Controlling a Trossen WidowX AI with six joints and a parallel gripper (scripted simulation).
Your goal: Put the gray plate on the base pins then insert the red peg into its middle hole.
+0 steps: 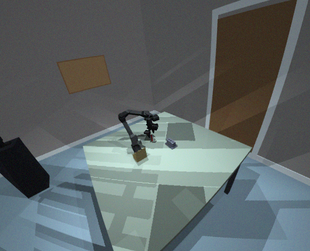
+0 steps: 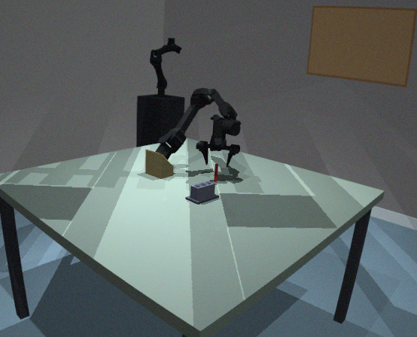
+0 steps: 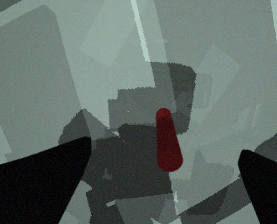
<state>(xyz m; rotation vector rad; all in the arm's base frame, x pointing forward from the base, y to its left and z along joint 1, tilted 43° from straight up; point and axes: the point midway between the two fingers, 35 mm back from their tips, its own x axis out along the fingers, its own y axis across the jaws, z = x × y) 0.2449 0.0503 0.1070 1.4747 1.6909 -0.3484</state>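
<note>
Now: the red peg 30 mm below my gripper tip. Also, from my gripper tip: base 80 mm ahead, 200 mm to the right, 60 mm below; gray plate 80 mm ahead, 210 mm to the right, 30 mm below.
</note>
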